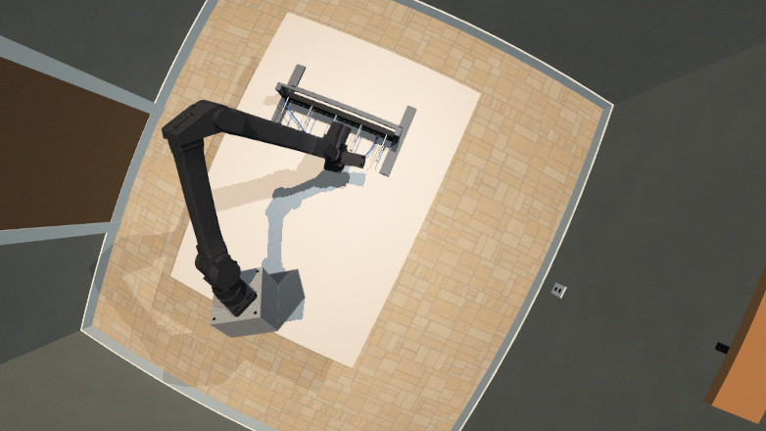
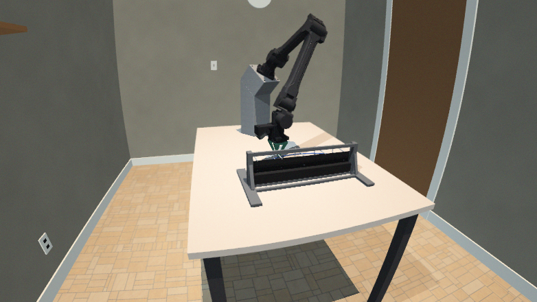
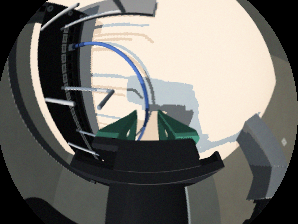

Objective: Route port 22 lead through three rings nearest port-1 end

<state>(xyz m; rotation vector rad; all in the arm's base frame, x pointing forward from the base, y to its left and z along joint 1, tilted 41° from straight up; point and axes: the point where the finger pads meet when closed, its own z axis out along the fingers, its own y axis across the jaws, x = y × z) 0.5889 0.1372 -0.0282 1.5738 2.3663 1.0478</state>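
Right now my hand is 13 cm short of the grey rack, 12 cm to the right of it and 1 cm below it.
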